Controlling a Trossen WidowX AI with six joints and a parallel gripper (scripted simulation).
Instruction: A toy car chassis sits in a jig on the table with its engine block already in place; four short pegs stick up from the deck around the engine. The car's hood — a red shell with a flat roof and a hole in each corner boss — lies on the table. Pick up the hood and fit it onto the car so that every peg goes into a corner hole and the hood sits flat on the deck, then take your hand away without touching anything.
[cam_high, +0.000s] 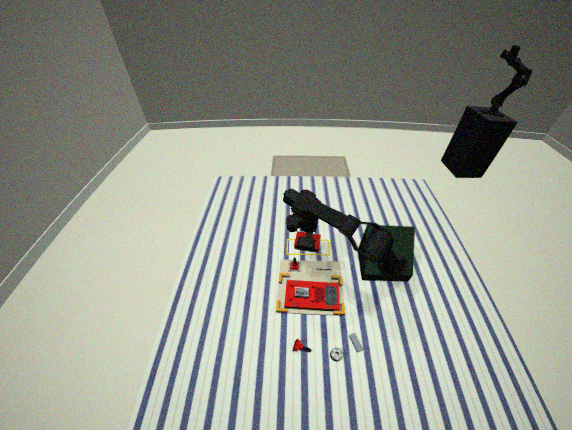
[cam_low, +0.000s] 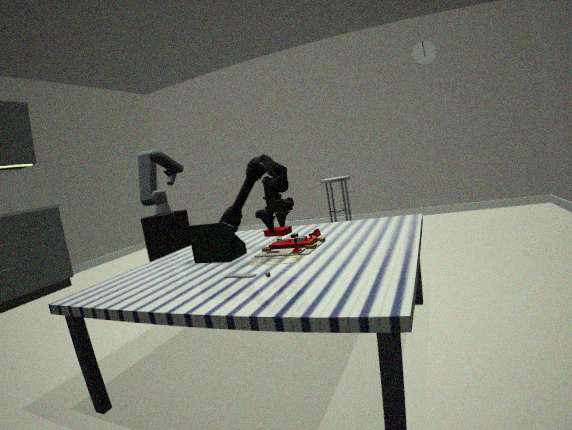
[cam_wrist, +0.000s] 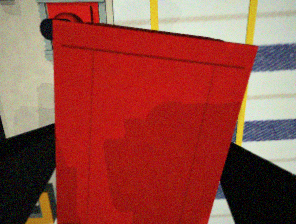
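The grey engine block lies 40 mm ahead of my gripper tip, 180 mm to the left of it and 80 mm below it. The rest, counted from my gripper tip: grey bar: 80 mm behind, 230 mm to the right, 110 mm below; red hood: right at my gripper tip.
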